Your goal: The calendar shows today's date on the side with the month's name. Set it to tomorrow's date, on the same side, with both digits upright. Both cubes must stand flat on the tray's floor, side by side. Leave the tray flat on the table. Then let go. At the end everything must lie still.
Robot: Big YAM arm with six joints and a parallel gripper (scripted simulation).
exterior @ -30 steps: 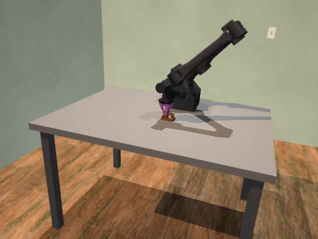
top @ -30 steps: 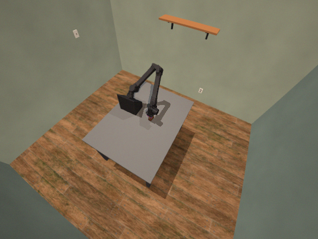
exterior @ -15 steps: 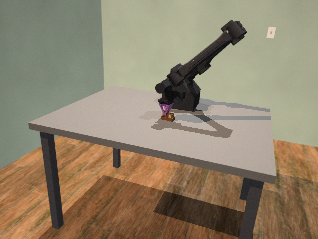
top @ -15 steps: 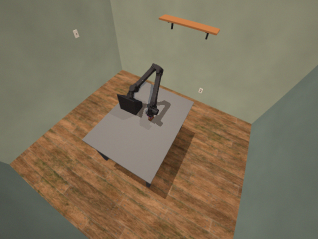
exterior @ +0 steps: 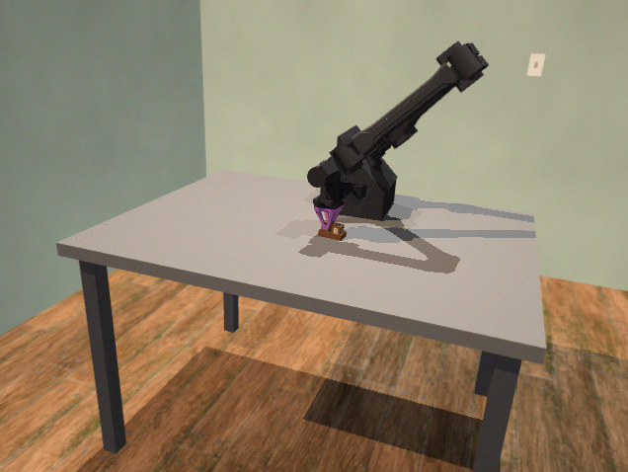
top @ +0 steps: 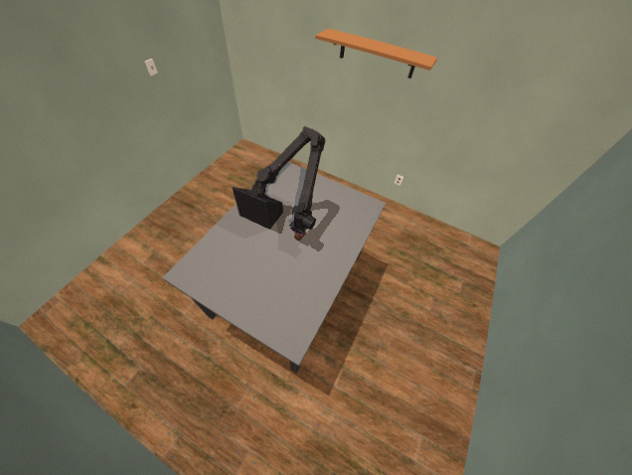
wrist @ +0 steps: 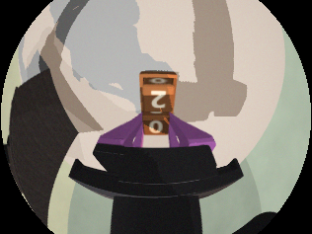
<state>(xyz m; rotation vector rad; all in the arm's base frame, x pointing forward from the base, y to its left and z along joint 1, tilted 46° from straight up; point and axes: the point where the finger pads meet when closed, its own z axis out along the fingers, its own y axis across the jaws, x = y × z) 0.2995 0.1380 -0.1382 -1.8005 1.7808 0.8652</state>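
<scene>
My hand is 20 mm to the right of the small brown calendar tray and 20 mm above it.
</scene>
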